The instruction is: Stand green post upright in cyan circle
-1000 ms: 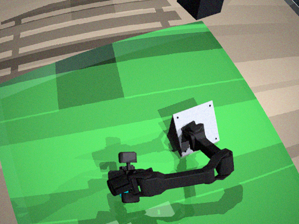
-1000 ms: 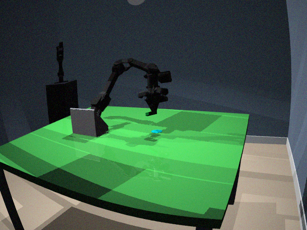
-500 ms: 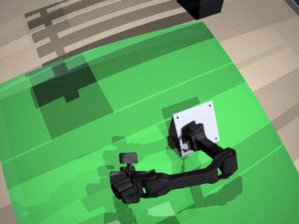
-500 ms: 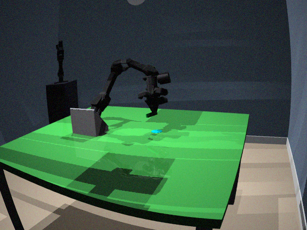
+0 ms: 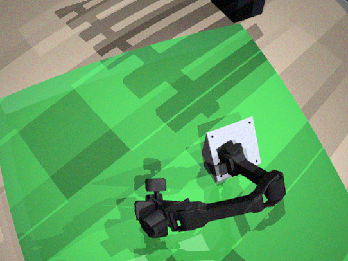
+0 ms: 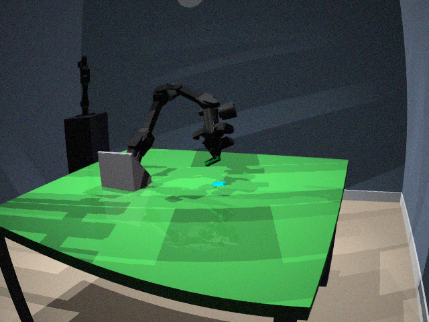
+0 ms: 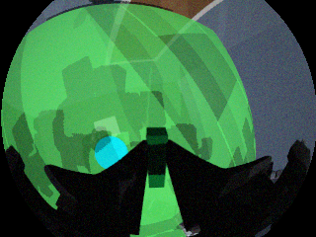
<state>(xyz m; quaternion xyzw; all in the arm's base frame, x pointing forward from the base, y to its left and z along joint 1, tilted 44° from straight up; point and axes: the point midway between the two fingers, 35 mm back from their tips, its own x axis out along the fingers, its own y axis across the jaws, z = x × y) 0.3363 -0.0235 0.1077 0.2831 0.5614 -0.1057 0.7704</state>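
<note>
Now: gripper tip 110 mm above the cyan circle, 40 mm to the right of it and 10 mm past it. From my gripper tip the other things lie so: green post (20 mm behind, 10 mm below).
</note>
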